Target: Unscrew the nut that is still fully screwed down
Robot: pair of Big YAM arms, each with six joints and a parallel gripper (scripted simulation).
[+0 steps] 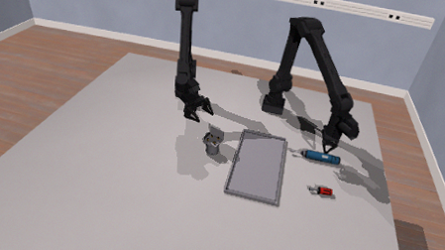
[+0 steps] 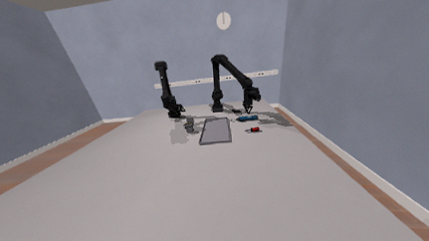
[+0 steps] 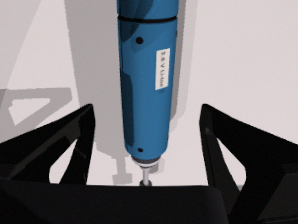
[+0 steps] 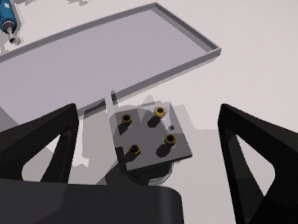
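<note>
The nut lies 40 mm ahead of my right hand, 30 mm to the left of it and 90 mm below it. Round my right hand: flat grey tray 70 mm ahead, 270 mm to the left, 160 mm below; grey bracket 30 mm ahead, 50 mm to the left, 90 mm below; grey tip 40 mm behind, 440 mm to the left, 140 mm below.
</note>
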